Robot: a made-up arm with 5 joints. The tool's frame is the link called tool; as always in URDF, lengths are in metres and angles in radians.
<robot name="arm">
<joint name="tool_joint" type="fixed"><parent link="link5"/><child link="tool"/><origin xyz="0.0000 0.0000 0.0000" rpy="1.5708 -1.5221 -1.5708"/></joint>
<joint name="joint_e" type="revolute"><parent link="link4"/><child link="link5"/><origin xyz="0.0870 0.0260 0.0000"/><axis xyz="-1 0 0"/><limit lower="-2.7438" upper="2.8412" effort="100" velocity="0.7"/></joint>
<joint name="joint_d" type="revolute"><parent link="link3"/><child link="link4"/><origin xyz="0.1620 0.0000 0.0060"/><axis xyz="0 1 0"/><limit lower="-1.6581" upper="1.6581" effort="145" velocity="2.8"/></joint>
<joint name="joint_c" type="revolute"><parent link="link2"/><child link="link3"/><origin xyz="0.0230 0.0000 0.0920"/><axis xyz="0 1 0"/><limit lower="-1.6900" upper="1.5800" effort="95" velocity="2.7"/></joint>
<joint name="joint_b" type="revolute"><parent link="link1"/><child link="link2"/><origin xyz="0.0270 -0.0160 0.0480"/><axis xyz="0 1 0"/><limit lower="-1.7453" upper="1.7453" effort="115" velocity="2.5"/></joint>
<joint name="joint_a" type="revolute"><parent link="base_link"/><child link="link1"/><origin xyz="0.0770 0.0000 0.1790"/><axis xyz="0 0 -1"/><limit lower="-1.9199" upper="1.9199" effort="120" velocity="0.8"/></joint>
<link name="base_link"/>
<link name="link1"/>
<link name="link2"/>
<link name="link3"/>
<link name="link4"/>
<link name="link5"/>
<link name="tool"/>
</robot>
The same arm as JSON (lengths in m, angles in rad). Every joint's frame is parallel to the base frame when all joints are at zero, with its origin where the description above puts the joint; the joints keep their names.
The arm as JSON. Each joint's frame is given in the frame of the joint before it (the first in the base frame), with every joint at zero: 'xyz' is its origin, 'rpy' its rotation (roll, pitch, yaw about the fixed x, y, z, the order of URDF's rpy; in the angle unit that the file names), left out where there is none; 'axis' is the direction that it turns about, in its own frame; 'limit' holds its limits. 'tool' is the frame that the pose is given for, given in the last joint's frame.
{"units": {"length": "m", "angle": "rad"}, "joints": [{"name": "joint_a", "type": "revolute", "origin": {"xyz": [0.077, 0.0, 0.179]}, "axis": [0.0, 0.0, -1.0], "limit": {"lower": -1.9199, "upper": 1.9199}}, {"name": "joint_b", "type": "revolute", "origin": {"xyz": [0.027, -0.016, 0.048]}, "axis": [0.0, 1.0, 0.0], "limit": {"lower": -1.7453, "upper": 1.7453}}, {"name": "joint_c", "type": "revolute", "origin": {"xyz": [0.023, 0.0, 0.092]}, "axis": [0.0, 1.0, 0.0], "limit": {"lower": -1.69, "upper": 1.58}}, {"name": "joint_d", "type": "revolute", "origin": {"xyz": [0.162, 0.0, 0.006]}, "axis": [0.0, 1.0, 0.0], "limit": {"lower": -1.6581, "upper": 1.6581}}, {"name": "joint_e", "type": "revolute", "origin": {"xyz": [0.087, 0.026, 0.0]}, "axis": [-1.0, 0.0, 0.0], "limit": {"lower": -2.7438, "upper": 2.8412}}], "tool": {"origin": {"xyz": [0.0, 0.0, 0.0], "rpy": [1.5708, -1.5221, -1.5708]}}}
